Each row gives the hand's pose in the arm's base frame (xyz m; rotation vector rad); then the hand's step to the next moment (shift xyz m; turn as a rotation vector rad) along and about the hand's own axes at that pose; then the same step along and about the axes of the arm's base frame.
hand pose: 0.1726 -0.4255 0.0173 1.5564 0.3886 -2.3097
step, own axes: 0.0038 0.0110 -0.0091 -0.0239 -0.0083 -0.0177
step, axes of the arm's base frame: 0.0109 -0.0068 -0.0073 0.0198 0.0174 0.0161
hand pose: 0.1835 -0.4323 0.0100 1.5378 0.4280 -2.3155
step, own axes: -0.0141 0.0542 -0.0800 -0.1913 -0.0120 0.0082
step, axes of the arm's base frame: 0.0945 -0.0137 -0.0204 0.0578 0.0273 0.1809
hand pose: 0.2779 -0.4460 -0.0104 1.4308 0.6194 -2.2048
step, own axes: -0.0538 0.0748 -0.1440 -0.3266 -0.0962 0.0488
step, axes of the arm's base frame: 0.1678 0.0301 -0.0128 0.0295 0.0872 0.3314
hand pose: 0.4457 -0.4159 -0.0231 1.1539 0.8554 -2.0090
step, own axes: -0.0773 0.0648 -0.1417 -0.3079 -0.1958 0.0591
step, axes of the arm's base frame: 0.1474 0.0924 -0.0009 -0.0618 0.1316 0.3399
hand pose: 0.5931 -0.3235 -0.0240 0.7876 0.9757 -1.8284
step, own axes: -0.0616 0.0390 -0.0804 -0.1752 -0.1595 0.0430
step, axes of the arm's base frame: 0.0696 0.0833 -0.0003 -0.0800 0.0808 0.2123
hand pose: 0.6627 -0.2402 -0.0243 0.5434 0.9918 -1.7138
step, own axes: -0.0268 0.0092 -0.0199 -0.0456 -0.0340 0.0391
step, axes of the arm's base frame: 0.0161 0.0301 0.0058 -0.0109 -0.0029 0.0681
